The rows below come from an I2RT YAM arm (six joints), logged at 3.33 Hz.
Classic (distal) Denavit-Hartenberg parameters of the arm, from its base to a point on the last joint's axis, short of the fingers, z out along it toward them. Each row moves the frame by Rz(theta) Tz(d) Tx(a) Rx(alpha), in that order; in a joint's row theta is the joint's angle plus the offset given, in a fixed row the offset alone. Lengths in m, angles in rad.
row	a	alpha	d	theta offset
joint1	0.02	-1.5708	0.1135	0
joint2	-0.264	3.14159	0	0
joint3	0.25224	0	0	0.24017
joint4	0.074	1.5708	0	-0.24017
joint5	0	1.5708	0	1.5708
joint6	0	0	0.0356	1.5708
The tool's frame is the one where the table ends.
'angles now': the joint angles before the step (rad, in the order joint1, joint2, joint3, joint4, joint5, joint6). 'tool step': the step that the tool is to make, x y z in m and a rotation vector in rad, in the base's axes. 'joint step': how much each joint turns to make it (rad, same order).
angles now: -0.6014, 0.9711, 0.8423, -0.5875, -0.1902, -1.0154
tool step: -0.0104, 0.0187, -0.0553, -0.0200, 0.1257, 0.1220
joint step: 0.0535, -0.0523, -0.2040, 0.0366, 0.0104, -0.1106
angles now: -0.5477, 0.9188, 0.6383, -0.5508, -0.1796, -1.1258
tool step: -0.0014, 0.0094, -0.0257, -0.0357, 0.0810, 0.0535
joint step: 0.0509, 0.0048, -0.0827, 0.0276, 0.0524, -0.0490
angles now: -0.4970, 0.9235, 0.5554, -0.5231, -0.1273, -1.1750
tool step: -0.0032, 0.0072, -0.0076, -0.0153, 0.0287, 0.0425
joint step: 0.0304, -0.0182, -0.0309, -0.0088, 0.0136, -0.0263
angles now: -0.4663, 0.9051, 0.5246, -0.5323, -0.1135, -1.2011
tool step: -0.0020, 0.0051, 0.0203, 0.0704, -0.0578, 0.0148
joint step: 0.0060, -0.0412, 0.0584, -0.0719, -0.0750, 0.0489
